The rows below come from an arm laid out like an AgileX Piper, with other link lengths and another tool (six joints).
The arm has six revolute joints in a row. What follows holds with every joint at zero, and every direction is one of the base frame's. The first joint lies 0.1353 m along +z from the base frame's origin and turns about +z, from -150 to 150 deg. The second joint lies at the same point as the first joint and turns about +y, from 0 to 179.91 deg. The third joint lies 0.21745 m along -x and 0.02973 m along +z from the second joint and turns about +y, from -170 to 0 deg. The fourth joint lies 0.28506 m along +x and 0.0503 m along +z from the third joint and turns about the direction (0.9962, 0, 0.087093), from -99.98 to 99.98 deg. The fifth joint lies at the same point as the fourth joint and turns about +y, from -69.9 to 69.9 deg. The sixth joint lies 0.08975 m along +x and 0.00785 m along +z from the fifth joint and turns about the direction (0.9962, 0, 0.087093), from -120 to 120 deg. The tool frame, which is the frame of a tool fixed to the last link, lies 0.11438 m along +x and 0.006 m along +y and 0.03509 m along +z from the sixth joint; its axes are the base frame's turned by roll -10, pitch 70.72 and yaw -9.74 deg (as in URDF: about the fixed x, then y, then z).
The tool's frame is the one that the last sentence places.
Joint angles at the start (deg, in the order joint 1, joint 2, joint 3, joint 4, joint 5, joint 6):
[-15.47 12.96 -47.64 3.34 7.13 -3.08]
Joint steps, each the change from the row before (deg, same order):
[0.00 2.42 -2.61 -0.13 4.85 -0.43]
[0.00 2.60 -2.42 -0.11 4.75 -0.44]
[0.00 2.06 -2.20 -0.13 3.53 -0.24]
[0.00 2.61 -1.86 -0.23 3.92 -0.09]
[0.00 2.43 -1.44 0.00 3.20 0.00]
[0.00 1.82 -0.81 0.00 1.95 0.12]
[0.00 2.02 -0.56 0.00 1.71 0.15]
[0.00 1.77 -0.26 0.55 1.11 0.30]
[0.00 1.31 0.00 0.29 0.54 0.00]
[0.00 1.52 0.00 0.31 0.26 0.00]
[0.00 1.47 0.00 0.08 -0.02 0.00]
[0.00 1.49 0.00 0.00 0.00 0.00]
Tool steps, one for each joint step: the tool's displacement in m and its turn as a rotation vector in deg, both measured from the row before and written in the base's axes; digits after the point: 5 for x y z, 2 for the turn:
[0.01285 -0.00234 -0.00430 0.61 4.65 -0.09]
[0.01410 -0.00278 -0.00680 0.69 4.91 -0.06]
[0.00872 -0.00171 -0.00338 0.47 3.38 -0.03]
[0.01406 -0.00337 -0.00952 0.87 4.60 -0.02]
[0.01308 -0.00308 -0.01005 1.02 4.06 0.12]
[0.00999 -0.00249 -0.00829 0.85 2.84 0.09]
[0.01159 -0.00299 -0.01047 0.94 3.03 0.08]
[0.01048 -0.00197 -0.00973 1.39 2.34 0.38]
[0.00802 -0.00164 -0.00790 0.71 1.72 0.19]
[0.00888 -0.00189 -0.00807 0.72 1.65 0.18]
[0.00822 -0.00215 -0.00710 0.45 1.38 0.04]
[0.00813 -0.00225 -0.00750 0.40 1.44 0.00]

